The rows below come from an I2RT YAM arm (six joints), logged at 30 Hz.
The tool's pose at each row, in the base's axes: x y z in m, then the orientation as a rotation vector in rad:
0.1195, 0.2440, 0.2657, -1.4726, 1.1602, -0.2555
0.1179, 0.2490, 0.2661, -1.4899, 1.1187, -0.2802
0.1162, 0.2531, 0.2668, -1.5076, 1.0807, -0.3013
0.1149, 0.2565, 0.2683, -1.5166, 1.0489, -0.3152
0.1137, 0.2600, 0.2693, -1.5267, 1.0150, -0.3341
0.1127, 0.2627, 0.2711, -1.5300, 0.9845, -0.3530
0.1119, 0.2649, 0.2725, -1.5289, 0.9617, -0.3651
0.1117, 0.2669, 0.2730, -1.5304, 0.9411, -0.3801
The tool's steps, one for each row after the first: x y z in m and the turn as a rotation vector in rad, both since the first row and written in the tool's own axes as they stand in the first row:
-0.0047, 0.0014, 0.0019, 0.0089, -0.0115, -0.0417
-0.0090, 0.0023, 0.0030, 0.0144, -0.0223, -0.0803
-0.0128, 0.0023, 0.0038, 0.0222, -0.0343, -0.1080
-0.0165, 0.0027, 0.0048, 0.0312, -0.0442, -0.1400
-0.0198, 0.0022, 0.0053, 0.0445, -0.0528, -0.1672
-0.0225, 0.0018, 0.0057, 0.0565, -0.0609, -0.1850
-0.0243, 0.0018, 0.0067, 0.0667, -0.0653, -0.2043

